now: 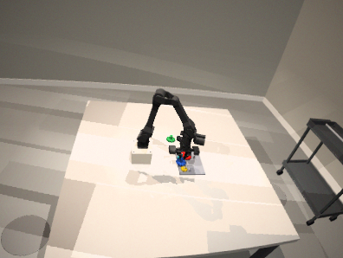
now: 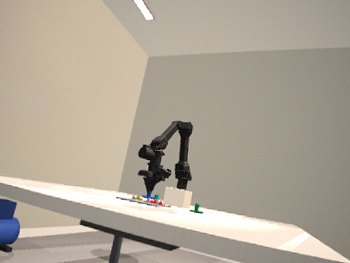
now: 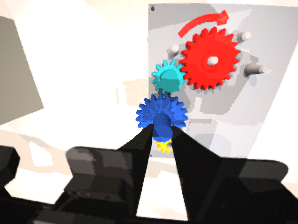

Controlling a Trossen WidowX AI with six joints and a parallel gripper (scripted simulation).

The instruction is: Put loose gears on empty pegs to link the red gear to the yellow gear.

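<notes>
My gripper tip is now 50 mm to the right of the cyan gear, 30 mm above it and 10 mm short of it. Also, from my gripper tip: yellow gear 50 mm to the right, 30 mm below, 20 mm ahead; red gear 70 mm to the left, 50 mm ahead, 30 mm below; blue gear 10 mm below.
</notes>
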